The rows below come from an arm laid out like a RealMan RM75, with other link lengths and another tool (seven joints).
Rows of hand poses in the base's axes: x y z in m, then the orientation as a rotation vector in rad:
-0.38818, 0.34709, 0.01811, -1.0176, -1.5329, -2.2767
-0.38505, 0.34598, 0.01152, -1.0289, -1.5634, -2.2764
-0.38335, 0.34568, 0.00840, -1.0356, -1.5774, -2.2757
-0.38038, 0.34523, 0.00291, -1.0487, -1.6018, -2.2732
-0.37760, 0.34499, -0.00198, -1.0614, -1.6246, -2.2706
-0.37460, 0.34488, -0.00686, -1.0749, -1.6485, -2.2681
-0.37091, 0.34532, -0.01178, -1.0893, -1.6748, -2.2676
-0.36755, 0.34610, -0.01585, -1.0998, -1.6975, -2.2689
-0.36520, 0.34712, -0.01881, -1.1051, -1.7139, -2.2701
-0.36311, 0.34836, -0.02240, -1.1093, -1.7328, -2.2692
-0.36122, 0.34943, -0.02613, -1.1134, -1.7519, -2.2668
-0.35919, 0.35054, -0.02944, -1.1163, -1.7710, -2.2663
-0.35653, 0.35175, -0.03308, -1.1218, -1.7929, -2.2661
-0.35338, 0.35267, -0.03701, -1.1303, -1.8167, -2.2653
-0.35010, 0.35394, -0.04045, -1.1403, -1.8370, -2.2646
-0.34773, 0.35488, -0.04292, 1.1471, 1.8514, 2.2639
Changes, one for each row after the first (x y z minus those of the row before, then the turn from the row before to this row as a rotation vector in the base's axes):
0.00313, -0.00111, -0.00659, -0.0232, -0.0058, -0.0111
0.00170, -0.00030, -0.00312, -0.0110, -0.0019, -0.0057
0.00297, -0.00045, -0.00549, -0.0194, -0.0021, -0.0102
0.00278, -0.00024, -0.00489, -0.0182, -0.0018, -0.0098
0.00300, -0.00011, -0.00488, -0.0190, -0.0021, -0.0106
0.00369, 0.00044, -0.00492, -0.0205, -0.0040, -0.0129
0.00336, 0.00078, -0.00407, -0.0171, -0.0053, -0.0110
0.00235, 0.00102, -0.00296, -0.0119, -0.0047, -0.0068
0.00209, 0.00124, -0.00359, -0.0137, -0.0046, -0.0054
0.00189, 0.00107, -0.00373, -0.0139, -0.0038, -0.0046
0.00203, 0.00111, -0.00331, -0.0135, -0.0054, -0.0050
0.00266, 0.00121, -0.00364, -0.0157, -0.0059, -0.0074
0.00315, 0.00092, -0.00393, -0.0174, -0.0055, -0.0094
0.00328, 0.00127, -0.00344, -0.0152, -0.0040, -0.0098
0.00237, 0.00094, -0.00247, -0.0108, -0.0030, -0.0069

